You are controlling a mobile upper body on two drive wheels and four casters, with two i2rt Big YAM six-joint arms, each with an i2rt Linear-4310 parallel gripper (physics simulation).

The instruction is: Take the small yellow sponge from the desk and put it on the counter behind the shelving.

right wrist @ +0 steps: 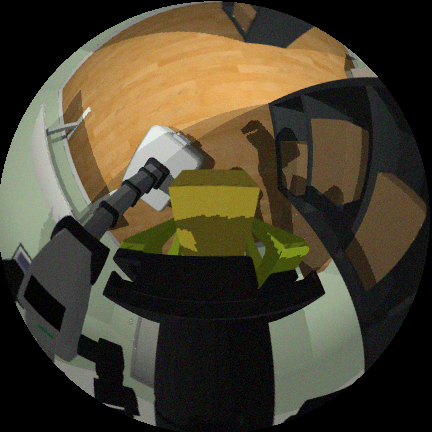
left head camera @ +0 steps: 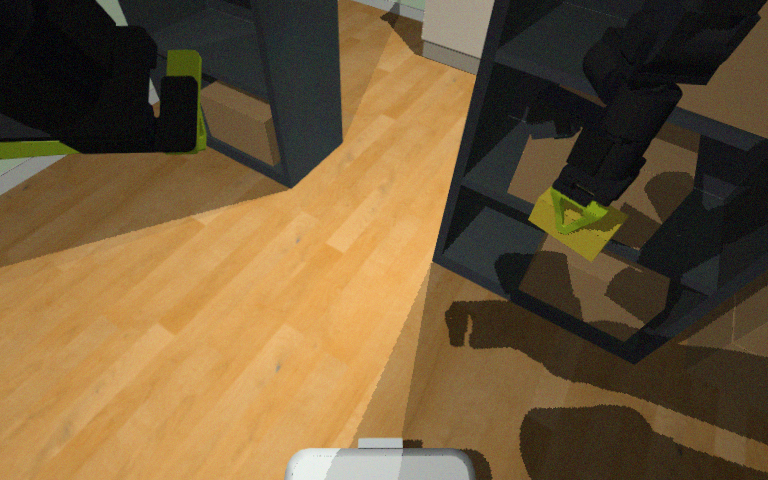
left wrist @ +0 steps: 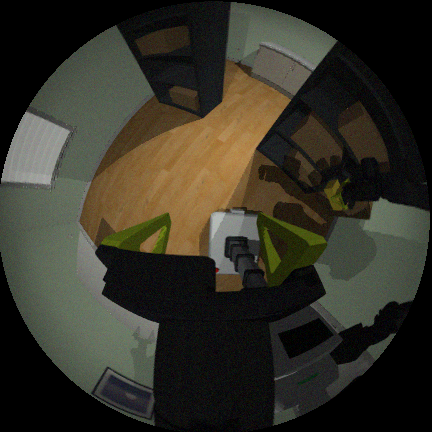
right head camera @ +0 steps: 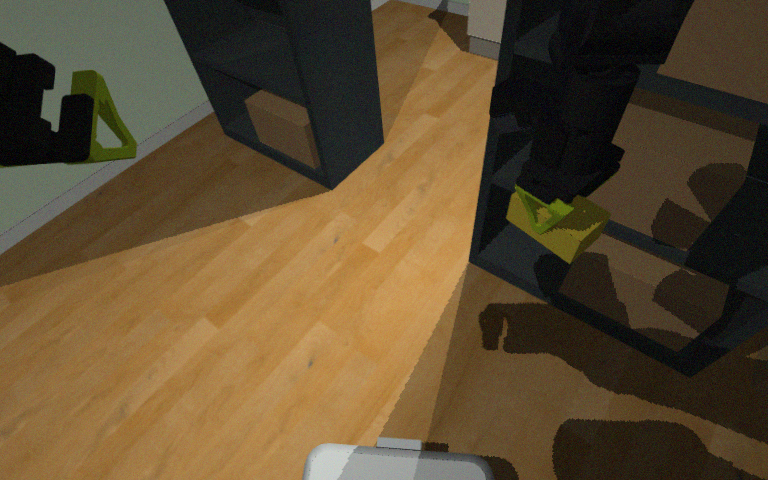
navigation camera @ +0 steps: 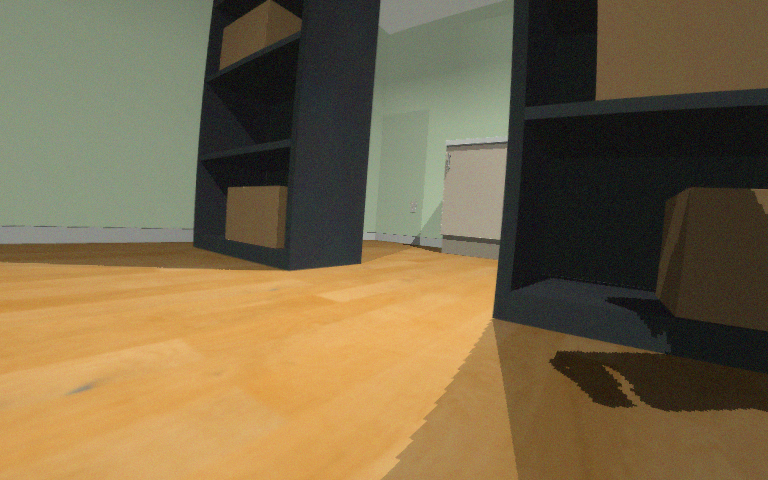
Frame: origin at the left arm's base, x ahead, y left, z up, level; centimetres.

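Seen in the pictures: left gripper, fingertip midpoint: [left head camera: 142, 143] [left wrist: 213, 216] [right head camera: 85, 153]; right gripper, fingertip midpoint: [right wrist: 213, 217] [left head camera: 572, 220] [left wrist: 333, 194] [right head camera: 552, 218].
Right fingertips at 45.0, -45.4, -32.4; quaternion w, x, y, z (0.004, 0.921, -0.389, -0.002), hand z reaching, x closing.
Offsets run from my right fingertips to a thing's top centre, as dx, dy, dz. "pt": to the spot under its first point. Level surfaces: height alone.
The yellow sponge {-0.3, -0.2, +3.0} [left head camera: 591, 243] [right head camera: 566, 243] [left wrist: 334, 194] [right wrist: 215, 202] is held in the air between the fingers of my right gripper [right wrist: 213, 217], in front of the dark shelving unit at the right. My left gripper [left wrist: 213, 216] is open and empty, with its fingers wide apart; it is at the far left in both head views. The pale counter [left head camera: 453, 28] [right head camera: 485, 22] [left wrist: 280, 67] [navigation camera: 475, 192] stands beyond the gap between two dark shelving units. The right unit [left head camera: 474, 113] [navigation camera: 513, 169] hides part of it. The white desk [right wrist: 45, 165] shows at the left in the right wrist view.
The left shelving unit {pt +129.3, +56.7, -59.0} [left head camera: 305, 84] [right head camera: 339, 84] [navigation camera: 331, 141] stands farther off and holds brown boxes. The right unit is close and holds a brown box {pt +47.1, -40.5, -87.2} [navigation camera: 719, 254] low down. Wooden floor {dz -108.6} [left head camera: 254, 283] [navigation camera: 283, 339] runs between the units. Arm shadows fall near the right unit.
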